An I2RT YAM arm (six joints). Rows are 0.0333 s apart.
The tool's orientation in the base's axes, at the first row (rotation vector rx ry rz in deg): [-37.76, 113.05, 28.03]
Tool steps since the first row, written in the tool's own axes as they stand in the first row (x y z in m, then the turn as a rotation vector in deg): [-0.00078, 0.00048, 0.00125, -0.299, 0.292, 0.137]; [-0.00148, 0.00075, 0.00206, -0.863, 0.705, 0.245]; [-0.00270, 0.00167, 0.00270, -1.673, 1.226, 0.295]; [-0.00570, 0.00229, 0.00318, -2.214, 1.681, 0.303]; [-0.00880, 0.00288, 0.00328, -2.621, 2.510, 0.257]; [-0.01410, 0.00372, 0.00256, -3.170, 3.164, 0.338]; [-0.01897, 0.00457, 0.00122, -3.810, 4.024, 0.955]
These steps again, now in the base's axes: [0.00084, 0.00129, 0.00015, 0.024, 0.379, 0.222]; [0.00149, 0.00215, 0.00042, 0.057, 0.899, 0.700]; [0.00181, 0.00353, 0.00127, 0.078, 1.529, 1.430]; [0.00291, 0.00502, 0.00376, 0.007, 2.018, 1.936]; [0.00382, 0.00630, 0.00650, -0.388, 2.732, 2.371]; [0.00487, 0.00782, 0.01159, -0.532, 3.419, 2.864]; [0.00534, 0.00888, 0.01658, -0.410, 4.601, 3.206]
